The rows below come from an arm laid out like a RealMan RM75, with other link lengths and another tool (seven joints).
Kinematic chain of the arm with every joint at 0, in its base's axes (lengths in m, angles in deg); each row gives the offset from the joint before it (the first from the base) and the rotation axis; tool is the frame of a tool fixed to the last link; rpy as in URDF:
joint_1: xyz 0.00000 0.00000 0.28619 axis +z
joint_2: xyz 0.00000 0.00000 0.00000 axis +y
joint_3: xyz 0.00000 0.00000 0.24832 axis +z
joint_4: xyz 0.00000 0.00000 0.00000 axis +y
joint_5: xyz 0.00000 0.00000 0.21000 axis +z
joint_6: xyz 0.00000 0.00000 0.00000 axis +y
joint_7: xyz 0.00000 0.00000 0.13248 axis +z
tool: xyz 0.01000 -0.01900 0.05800 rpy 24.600 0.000 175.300
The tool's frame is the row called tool.
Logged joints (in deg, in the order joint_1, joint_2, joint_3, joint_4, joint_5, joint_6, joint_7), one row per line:
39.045 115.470 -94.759 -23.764 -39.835 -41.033 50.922
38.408 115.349 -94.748 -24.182 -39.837 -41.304 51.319
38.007 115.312 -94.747 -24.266 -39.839 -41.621 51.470
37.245 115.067 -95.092 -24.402 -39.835 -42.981 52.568
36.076 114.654 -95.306 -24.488 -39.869 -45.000 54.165
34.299 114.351 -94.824 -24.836 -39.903 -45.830 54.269
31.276 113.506 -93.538 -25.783 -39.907 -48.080 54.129
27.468 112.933 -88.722 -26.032 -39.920 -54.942 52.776
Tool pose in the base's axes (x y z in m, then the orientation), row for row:
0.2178 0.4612 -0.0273 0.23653 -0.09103 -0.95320 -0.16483
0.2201 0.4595 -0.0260 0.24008 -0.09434 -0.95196 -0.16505
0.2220 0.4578 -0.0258 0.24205 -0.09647 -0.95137 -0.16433
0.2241 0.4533 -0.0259 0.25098 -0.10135 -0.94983 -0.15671
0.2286 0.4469 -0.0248 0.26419 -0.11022 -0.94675 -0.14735
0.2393 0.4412 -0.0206 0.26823 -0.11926 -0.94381 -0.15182
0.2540 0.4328 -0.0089 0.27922 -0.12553 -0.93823 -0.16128
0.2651 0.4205 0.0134 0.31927 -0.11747 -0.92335 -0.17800
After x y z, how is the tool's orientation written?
As a quaternion, w x y z.
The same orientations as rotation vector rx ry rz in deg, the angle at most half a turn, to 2 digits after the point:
-14.30 -149.74 -25.89
-14.79 -149.27 -25.88
-15.11 -149.03 -25.74
-15.80 -148.10 -24.43
-17.07 -146.62 -22.82
-18.43 -145.86 -23.46
-19.29 -144.19 -24.79
-17.70 -139.10 -26.82

